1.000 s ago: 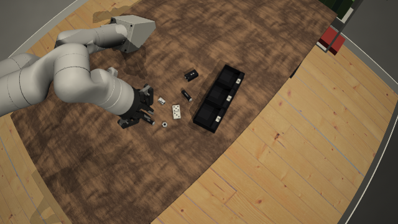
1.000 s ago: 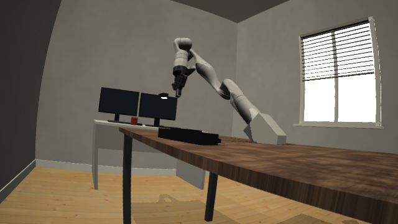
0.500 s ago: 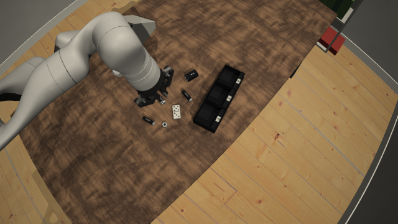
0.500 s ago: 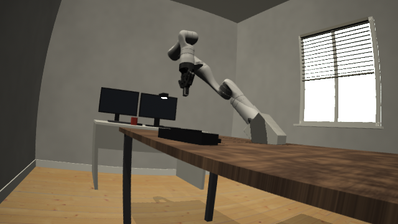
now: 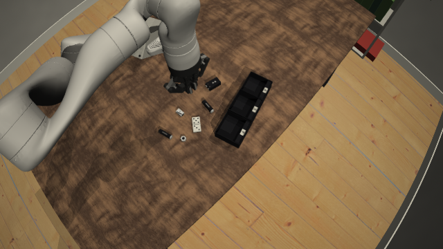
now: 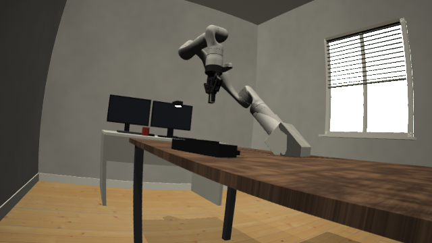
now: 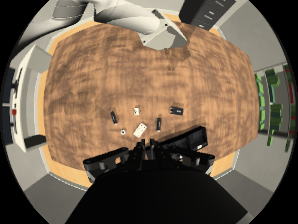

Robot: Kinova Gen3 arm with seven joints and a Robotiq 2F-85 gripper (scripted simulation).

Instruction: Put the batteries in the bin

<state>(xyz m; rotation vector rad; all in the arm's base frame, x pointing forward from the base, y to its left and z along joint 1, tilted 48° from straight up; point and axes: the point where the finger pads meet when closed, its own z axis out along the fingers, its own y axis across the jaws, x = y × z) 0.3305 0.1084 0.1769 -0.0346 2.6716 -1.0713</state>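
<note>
The white domino is 210 mm below my hand, 20 mm to the right of it and 10 mm ahead of it. Also, from my hand: metal nut: 210 mm below, 80 mm to the right, 10 mm ahead; black nine-volt battery: 210 mm below, 120 mm to the left, 50 mm behind; grey metal piece: 210 mm below, 50 mm behind, 20 mm to the right.
</note>
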